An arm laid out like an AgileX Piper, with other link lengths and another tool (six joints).
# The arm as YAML. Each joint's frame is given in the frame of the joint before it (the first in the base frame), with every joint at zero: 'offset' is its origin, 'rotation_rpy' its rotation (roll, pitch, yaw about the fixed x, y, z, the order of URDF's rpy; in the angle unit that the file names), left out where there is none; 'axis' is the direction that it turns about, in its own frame. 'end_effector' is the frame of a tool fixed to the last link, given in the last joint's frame.
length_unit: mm
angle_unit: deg
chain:
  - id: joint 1
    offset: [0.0, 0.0, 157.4]
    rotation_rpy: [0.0, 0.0, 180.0]
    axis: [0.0, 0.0, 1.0]
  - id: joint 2
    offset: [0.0, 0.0, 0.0]
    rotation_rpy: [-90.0, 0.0, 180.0]
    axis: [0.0, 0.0, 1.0]
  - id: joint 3
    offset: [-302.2, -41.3, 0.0]
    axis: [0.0, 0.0, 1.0]
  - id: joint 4
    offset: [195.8, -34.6, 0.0]
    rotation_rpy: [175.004, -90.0, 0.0]
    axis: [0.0, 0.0, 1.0]
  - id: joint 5
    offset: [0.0, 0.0, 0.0]
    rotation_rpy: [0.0, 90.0, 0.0]
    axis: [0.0, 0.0, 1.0]
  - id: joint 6
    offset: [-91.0, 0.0, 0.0]
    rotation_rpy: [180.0, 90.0, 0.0]
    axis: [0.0, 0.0, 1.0]
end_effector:
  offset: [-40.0, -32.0, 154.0]
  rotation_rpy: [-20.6, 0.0, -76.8]
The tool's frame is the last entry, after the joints.
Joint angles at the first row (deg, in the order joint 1, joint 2, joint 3, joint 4, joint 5, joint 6):
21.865 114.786 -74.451 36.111 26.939 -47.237
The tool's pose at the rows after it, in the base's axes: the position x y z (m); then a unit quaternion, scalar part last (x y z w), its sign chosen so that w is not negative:
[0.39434 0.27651 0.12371 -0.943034 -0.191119 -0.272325 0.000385]
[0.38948 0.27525 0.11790 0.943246 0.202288 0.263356 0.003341]
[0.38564 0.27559 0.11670 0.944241 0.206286 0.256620 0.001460]
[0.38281 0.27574 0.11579 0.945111 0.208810 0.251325 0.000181]
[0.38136 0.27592 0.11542 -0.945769 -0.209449 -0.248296 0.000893]
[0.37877 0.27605 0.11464 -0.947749 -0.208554 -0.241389 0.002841]
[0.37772 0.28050 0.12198 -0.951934 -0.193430 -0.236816 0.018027]
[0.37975 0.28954 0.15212 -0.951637 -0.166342 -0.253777 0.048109]
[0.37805 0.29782 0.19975 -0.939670 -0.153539 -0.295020 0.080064]
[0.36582 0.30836 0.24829 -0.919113 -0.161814 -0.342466 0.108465]
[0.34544 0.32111 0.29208 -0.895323 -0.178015 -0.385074 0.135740]
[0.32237 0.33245 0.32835 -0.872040 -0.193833 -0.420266 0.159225]
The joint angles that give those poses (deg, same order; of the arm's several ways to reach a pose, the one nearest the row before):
21.866 115.938 -74.429 34.540 27.521 -47.234
21.866 116.298 -74.428 33.438 28.507 -47.219
21.865 116.297 -74.427 33.346 29.432 -47.220
21.866 116.296 -74.427 33.226 30.125 -47.117
21.865 116.297 -74.427 33.226 30.497 -47.026
21.864 116.297 -74.428 33.109 31.224 -46.472
21.866 115.750 -74.426 35.306 31.959 -46.068
22.011 112.926 -74.429 39.743 32.180 -46.209
22.278 108.020 -74.428 44.251 32.179 -48.264
23.427 102.815 -74.427 47.967 32.179 -51.478
25.473 98.038 -74.426 51.068 32.066 -54.413
27.944 93.924 -74.325 53.285 31.549 -56.482

